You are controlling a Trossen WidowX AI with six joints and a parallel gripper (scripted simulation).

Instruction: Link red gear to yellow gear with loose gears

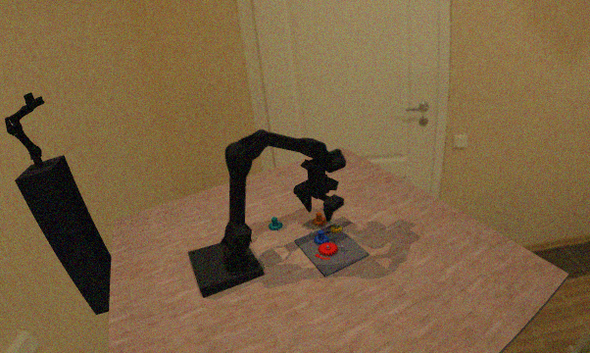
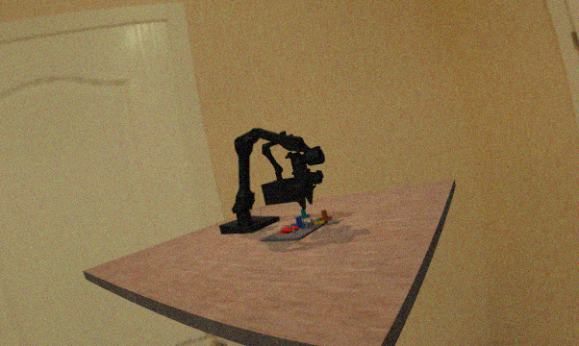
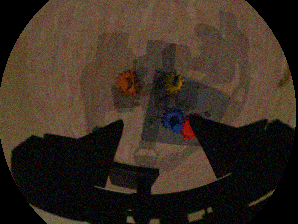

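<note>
The orange gear is 60 mm to the left of my gripper tip, 60 mm below it and 30 mm ahead of it. Round my gripper tip: red gear (110 mm to the right, 60 mm below, 20 mm behind); yellow gear (60 mm below, 50 mm ahead, 20 mm to the right); blue gear (50 mm to the right, 50 mm below, 20 mm behind).
</note>
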